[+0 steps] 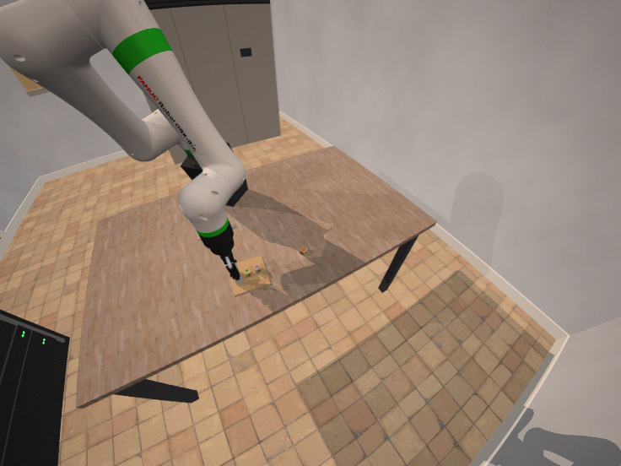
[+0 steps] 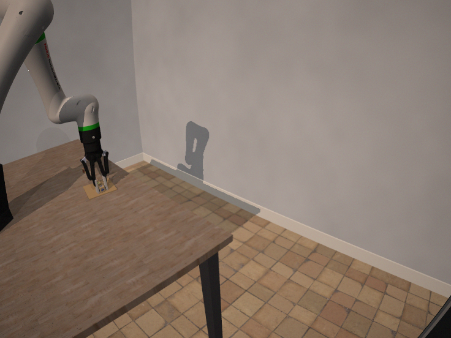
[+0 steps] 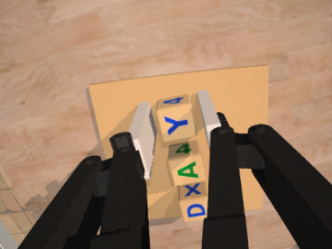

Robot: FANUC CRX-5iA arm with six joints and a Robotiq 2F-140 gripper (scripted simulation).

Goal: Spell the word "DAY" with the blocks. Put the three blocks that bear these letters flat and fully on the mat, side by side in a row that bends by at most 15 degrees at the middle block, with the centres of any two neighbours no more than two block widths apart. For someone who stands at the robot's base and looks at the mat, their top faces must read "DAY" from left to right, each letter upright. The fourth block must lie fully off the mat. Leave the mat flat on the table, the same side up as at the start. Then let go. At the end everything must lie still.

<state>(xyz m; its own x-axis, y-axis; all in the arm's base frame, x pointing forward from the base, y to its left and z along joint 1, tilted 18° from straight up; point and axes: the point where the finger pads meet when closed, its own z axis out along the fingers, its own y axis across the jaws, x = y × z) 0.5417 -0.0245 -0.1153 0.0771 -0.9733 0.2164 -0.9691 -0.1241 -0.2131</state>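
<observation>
The Y block is 2 cm below my hand. Round my hand: tan mat 4 cm to the left, 4 cm below; O block 28 cm to the left, 3 cm below, 2 cm behind.
</observation>
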